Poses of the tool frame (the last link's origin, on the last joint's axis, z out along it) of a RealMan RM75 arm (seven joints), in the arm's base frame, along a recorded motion.
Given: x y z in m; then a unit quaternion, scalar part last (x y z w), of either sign.
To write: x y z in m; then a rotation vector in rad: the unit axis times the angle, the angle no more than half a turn. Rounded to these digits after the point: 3 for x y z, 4 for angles.
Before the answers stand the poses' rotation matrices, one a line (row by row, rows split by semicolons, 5 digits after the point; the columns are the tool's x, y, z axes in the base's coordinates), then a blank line. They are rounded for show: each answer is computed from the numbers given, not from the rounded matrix.
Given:
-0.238 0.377 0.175 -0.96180 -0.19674 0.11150 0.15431
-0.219 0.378 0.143 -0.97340 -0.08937 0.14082 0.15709
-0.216 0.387 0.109 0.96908 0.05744 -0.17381 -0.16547
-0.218 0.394 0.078 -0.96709 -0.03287 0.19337 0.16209
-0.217 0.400 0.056 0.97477 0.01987 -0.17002 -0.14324
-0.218 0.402 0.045 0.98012 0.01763 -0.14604 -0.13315
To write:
0.89772 0.34403 -0.27520; 0.41286 -0.87496 0.25296; -0.15376 -0.34070 -0.92751
0.94437 0.12974 -0.30223; 0.21823 -0.93467 0.28065; -0.24607 -0.33099 -0.91099
0.93298 0.05381 -0.35588; 0.16885 -0.93864 0.30074; -0.31786 -0.34067 -0.88482
0.92306 0.00089 -0.38466; 0.12626 -0.94529 0.30080; -0.36335 -0.32622 -0.87267
0.94140 -0.00997 -0.33715; 0.08745 -0.95817 0.27250; -0.32577 -0.28601 -0.90115
0.95672 -0.00433 -0.29097; 0.07345 -0.96392 0.25586; -0.28158 -0.26615 -0.92189

-0.238 0.377 0.175 -2.7566 -0.5639 0.3196
-0.219 0.378 0.143 -2.7855 -0.2557 0.4030
-0.216 0.387 0.109 -2.7603 -0.1636 0.4951
-0.218 0.394 0.078 -2.7598 -0.0938 0.5518
-0.217 0.400 0.056 -2.8111 -0.0573 0.4903
-0.218 0.402 0.045 -2.8427 -0.0511 0.4236

